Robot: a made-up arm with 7 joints.
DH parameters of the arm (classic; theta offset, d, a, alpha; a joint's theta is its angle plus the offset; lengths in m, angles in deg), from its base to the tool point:
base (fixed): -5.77 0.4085 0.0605 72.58
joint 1: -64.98 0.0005 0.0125 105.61
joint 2: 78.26 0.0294 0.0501 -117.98
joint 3: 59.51 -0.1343 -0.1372 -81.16
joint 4: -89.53 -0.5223 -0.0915 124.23
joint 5: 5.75 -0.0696 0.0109 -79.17
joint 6: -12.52 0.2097 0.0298 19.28
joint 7: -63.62 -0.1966 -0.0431 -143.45
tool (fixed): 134.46 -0.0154 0 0
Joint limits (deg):
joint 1: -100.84..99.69
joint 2: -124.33..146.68
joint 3: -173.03..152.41
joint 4: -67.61..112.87
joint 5: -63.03..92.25
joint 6: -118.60..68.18
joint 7: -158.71..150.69
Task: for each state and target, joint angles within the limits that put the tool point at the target. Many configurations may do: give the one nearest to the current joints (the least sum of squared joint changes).
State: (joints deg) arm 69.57 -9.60 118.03 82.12 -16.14 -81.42 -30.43
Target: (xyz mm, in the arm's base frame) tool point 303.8 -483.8 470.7
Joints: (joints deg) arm 47.97 16.26 85.14 81.85 -0.50 -74.08 -27.28
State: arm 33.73 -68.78 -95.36 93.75 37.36 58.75 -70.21
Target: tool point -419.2 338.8 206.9
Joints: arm 22.18 -67.97 -75.15 85.17 70.83 68.18 -50.11
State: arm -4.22 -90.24 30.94 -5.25 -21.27 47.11 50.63
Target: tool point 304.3 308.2 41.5
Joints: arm 9.14 -98.20 50.61 -15.64 -24.06 40.52 45.84
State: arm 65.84 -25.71 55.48 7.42 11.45 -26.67 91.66
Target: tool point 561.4 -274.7 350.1
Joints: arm 66.78 -23.41 55.16 8.16 11.35 -26.75 92.67
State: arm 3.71 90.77 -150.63 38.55 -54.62 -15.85 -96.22
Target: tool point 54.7 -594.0 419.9
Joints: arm 6.06 130.82 -173.03 68.45 -63.03 -45.74 -106.74
